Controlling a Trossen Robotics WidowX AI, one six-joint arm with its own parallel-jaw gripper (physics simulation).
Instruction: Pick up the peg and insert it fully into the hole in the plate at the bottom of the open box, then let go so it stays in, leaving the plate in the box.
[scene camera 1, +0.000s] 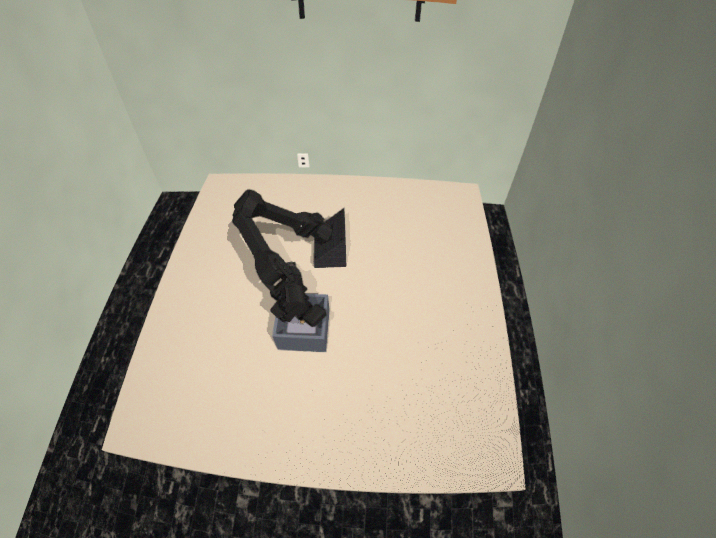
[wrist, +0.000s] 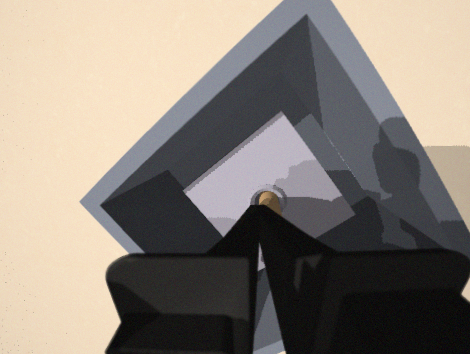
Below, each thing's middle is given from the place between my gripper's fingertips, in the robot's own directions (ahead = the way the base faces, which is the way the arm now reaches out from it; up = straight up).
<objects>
My hand is 1 cm past the blue-grey box (scene camera 1: 283, 341) and 4 cm above it. Also, from my hand: pale lilac plate (wrist: 274, 157) 1 cm behind, 5 cm below.
</objects>
